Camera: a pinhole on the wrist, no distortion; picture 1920 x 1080 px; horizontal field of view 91.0 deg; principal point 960.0 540.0 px. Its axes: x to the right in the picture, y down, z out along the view. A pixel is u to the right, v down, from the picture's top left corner.
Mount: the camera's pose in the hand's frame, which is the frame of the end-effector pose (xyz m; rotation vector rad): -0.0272 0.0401 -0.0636 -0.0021 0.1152 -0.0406
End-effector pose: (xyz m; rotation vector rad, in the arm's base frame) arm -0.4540 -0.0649 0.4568 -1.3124 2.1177 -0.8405
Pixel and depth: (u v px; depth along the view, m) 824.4 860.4 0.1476
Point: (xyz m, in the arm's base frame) -0.4373 -0.0273 0.3355
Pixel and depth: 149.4 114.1 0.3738
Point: -0.0201 0.0953 0.3356
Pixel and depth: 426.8 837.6 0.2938
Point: -0.3032 0.0647 0.2024
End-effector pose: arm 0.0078 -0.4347 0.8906 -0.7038 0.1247 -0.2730
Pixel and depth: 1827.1 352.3 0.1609
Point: 0.1554 -0.4234 0.9464
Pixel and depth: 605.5 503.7 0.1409
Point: -0.0288 -0.3383 0.9303
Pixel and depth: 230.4 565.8 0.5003
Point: -0.2183 0.0145 1.2144
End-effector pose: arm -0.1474 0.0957 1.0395 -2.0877 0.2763 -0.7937
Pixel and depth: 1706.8 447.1 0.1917
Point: 0.0346 0.0914 1.0442
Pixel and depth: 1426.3 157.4 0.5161
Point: 0.3150 0.3507 1.1235
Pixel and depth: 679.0 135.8 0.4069
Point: -0.0189 0.4546 0.9434
